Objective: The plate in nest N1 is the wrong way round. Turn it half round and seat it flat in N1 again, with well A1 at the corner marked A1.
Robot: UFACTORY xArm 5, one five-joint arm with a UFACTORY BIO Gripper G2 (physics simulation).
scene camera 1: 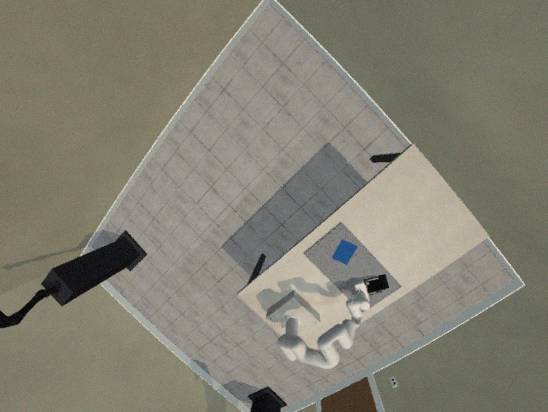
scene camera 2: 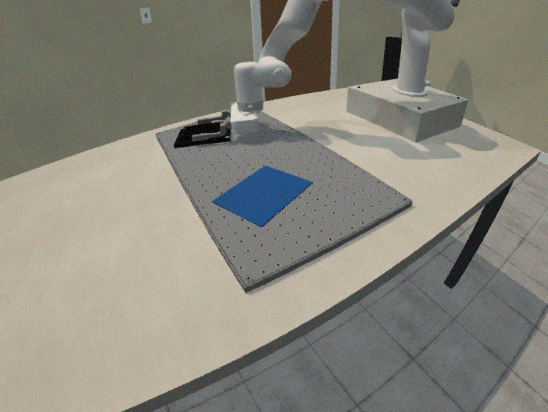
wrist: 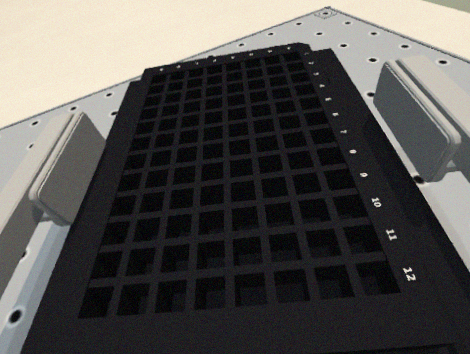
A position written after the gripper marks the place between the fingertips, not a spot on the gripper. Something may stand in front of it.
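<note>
Gripper (scene camera 2: 195,130). Wrist view: black well plate (wrist: 238,203); gripper (wrist: 229,104).
</note>
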